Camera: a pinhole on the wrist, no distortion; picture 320 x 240 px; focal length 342.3 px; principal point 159.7 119.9 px. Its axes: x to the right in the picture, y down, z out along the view. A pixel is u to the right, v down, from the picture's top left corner.
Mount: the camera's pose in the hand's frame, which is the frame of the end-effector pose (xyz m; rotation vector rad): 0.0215 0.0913 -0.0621 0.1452 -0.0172 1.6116
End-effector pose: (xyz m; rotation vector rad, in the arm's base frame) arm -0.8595 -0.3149 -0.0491 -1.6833 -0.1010 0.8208
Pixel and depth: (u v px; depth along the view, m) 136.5 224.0 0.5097
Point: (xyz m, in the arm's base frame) -1.1795 0.0157 -0.0297
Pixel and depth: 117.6 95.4 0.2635
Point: -0.9332 -0.1340 -0.1178
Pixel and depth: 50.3 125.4 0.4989
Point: -1.0062 0.0932 0.0060
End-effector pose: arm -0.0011 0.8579 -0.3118 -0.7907 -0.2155 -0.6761
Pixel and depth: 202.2 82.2 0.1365
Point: 0.1003 0.9365 -0.2962
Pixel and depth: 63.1 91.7 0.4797
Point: 0.0499 1.0456 0.0603
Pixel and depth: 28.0 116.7 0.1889
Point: 0.0389 0.9221 -0.2127
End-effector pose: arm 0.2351 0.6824 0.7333 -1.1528 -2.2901 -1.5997
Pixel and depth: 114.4 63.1 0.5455
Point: 0.2478 1.1517 0.5869
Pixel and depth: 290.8 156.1 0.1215
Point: 0.3229 0.7643 0.8078
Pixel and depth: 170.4 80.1 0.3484
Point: 0.3035 0.9768 0.7076
